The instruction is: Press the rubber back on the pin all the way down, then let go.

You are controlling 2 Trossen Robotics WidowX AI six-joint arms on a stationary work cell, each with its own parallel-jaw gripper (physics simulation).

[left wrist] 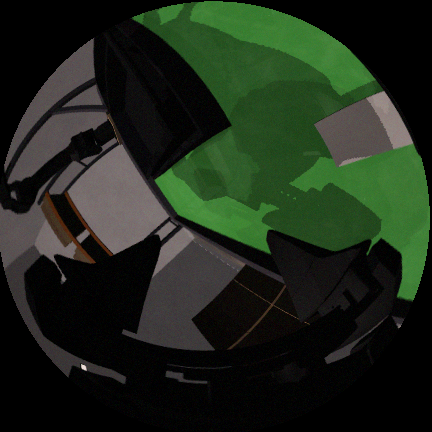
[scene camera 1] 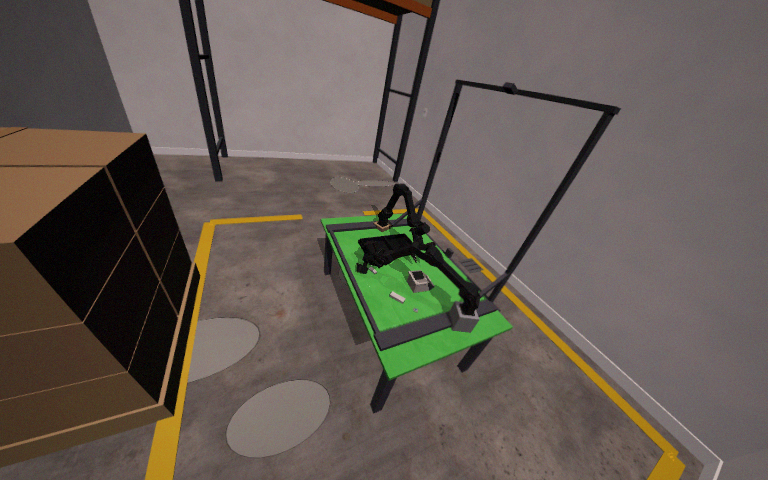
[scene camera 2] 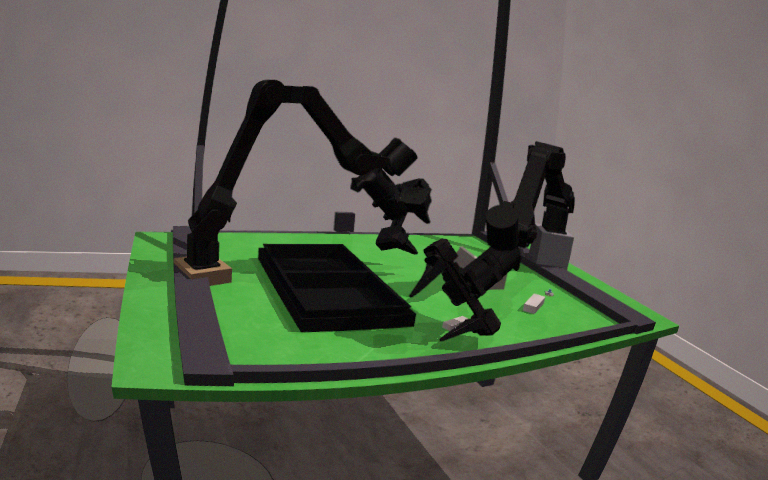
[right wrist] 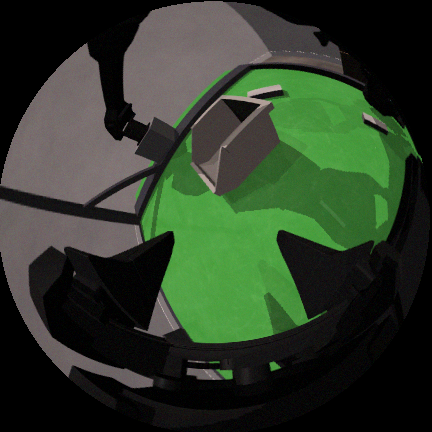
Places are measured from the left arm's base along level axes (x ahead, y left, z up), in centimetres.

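Where they show: left gripper, between the fingertips: (left wrist: pixel 213 237) (scene camera 1: pixel 359 255) (scene camera 2: pixel 425 319); right gripper, between the fingertips: (scene camera 1: pixel 423 261) (scene camera 2: pixel 422 238) (right wrist: pixel 227 236); left arm's base, origin of its link: (scene camera 1: pixel 466 309) (scene camera 2: pixel 554 230) (right wrist: pixel 143 133); right arm's base, origin of its link: (left wrist: pixel 111 128) (scene camera 1: pixel 382 223) (scene camera 2: pixel 201 263).
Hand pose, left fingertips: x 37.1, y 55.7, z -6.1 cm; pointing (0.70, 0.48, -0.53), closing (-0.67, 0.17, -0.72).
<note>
Each offset is from my left fingertips to the centre of the thing. "*": to the spot under its first point. Level surfaces: height alone.
A tiny blue-grey piece {* dx -32.5, dy -32.8, dz -4.3 cm} (scene camera 1: pixel 415 310) (scene camera 2: pixel 549 292) lies beside a white block {dx -25.7, dy -23.3, dz -3.8 cm} (scene camera 1: pixel 397 296) (scene camera 2: pixel 533 303) (right wrist: pixel 265 92) on the green table {dz -4.6 cm} (scene camera 2: pixel 294 349). It is too small to tell whether it is the pin or the rubber. A second white block {dx -6.7, dy -9.1, dz -4.1 cm} (scene camera 1: pixel 372 270) (scene camera 2: pixel 453 323) (right wrist: pixel 375 123) lies near the black tray. My left gripper (scene camera 2: pixel 425 317) (left wrist: pixel 213 237) is open and empty, low beside this second block, one finger partly covering it in scene camera 2. My right gripper (scene camera 2: pixel 422 236) (right wrist: pixel 227 236) is open and empty above the table, behind the tray's right side.
A black two-compartment tray {dx +18.8, dy -19.1, dz -2.8 cm} (scene camera 2: pixel 356 321) (left wrist: pixel 207 107) lies left of my left gripper in scene camera 2. A grey open box {dx -13.8, dy -36.8, dz -1.2 cm} (scene camera 1: pixel 419 283) (right wrist: pixel 250 155) stands near the middle, partly hidden by my left arm in scene camera 2. Dark rails (scene camera 2: pixel 396 365) run along the table's edges.
</note>
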